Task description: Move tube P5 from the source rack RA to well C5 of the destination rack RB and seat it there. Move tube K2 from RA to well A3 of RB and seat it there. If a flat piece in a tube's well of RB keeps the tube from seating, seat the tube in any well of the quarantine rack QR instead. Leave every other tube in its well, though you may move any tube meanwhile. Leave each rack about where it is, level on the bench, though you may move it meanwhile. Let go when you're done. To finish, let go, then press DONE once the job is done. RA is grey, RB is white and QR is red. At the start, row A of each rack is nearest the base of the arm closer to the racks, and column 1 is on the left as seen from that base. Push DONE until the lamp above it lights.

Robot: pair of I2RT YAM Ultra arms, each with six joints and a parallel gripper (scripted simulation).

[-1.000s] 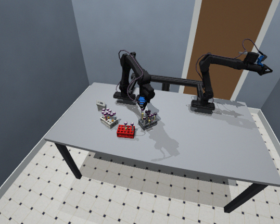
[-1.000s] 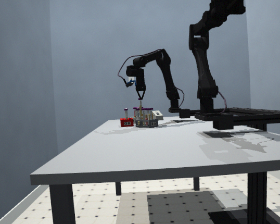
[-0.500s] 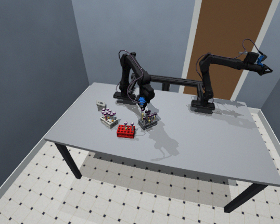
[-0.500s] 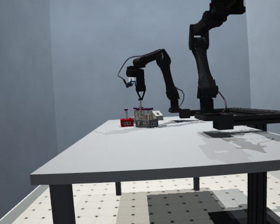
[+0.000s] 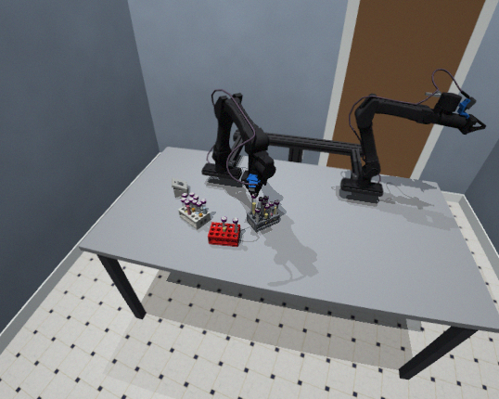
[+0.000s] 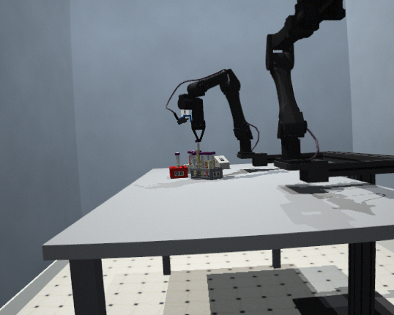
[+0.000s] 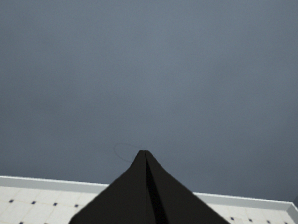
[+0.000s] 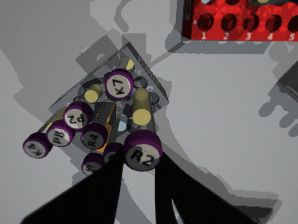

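Now: right hand 20 mm past the grey rack RA, 40 mm to the right of it and 160 mm above it. The rest, counted from my right hand: red rack QR: 110 mm ahead, 110 mm to the right, 160 mm below; then pale box: 160 mm behind, 420 mm to the right, 140 mm below; then white rack RB: 10 mm ahead, 280 mm to the right, 160 mm below.
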